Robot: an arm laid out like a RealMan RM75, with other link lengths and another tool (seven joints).
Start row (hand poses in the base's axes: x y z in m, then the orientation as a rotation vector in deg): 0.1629 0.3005 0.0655 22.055 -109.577 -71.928
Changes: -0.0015 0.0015 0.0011 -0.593 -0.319 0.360; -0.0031 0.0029 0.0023 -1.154 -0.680 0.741; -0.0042 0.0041 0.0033 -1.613 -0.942 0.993; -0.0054 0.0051 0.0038 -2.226 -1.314 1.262; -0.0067 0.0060 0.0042 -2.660 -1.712 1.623; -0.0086 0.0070 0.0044 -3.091 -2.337 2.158; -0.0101 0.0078 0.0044 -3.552 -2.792 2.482; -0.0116 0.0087 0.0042 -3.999 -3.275 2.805; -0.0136 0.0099 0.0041 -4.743 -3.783 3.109; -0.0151 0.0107 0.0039 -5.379 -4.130 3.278; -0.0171 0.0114 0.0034 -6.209 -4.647 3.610; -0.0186 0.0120 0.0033 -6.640 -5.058 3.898
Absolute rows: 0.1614 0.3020 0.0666 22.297 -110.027 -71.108; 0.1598 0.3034 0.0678 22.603 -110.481 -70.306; 0.1587 0.3046 0.0688 22.775 -110.847 -69.685; 0.1575 0.3056 0.0693 22.959 -111.380 -68.898; 0.1562 0.3065 0.0697 23.337 -111.794 -68.230; 0.1543 0.3075 0.0699 24.032 -112.319 -67.450; 0.1528 0.3083 0.0699 24.401 -112.804 -66.773; 0.1513 0.3092 0.0697 24.796 -113.303 -66.108; 0.1493 0.3104 0.0696 25.034 -113.984 -65.149; 0.1478 0.3112 0.0694 25.093 -114.530 -64.386; 0.1458 0.3119 0.0689 25.315 -115.240 -63.312; 0.1443 0.3125 0.0688 25.634 -115.672 -62.674
